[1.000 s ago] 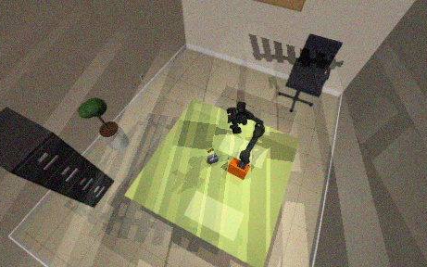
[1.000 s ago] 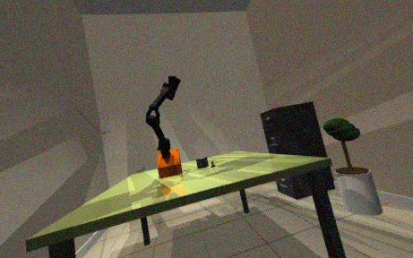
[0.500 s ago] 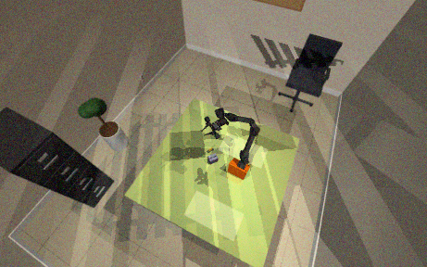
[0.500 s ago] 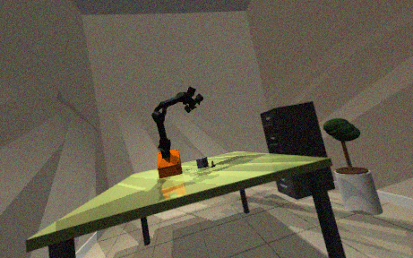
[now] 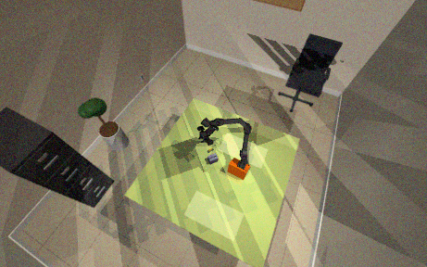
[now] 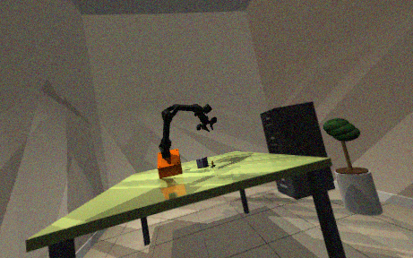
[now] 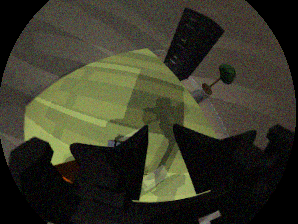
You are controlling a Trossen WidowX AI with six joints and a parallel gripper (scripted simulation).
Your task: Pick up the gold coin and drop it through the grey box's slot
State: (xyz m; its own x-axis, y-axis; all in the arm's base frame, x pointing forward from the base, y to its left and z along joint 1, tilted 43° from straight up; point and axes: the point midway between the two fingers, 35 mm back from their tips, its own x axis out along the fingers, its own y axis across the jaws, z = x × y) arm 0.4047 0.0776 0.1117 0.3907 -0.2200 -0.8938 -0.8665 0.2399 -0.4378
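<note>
The gold coin lies 260 mm below my gripper tip, 90 mm to the right of it and 60 mm behind it.
</note>
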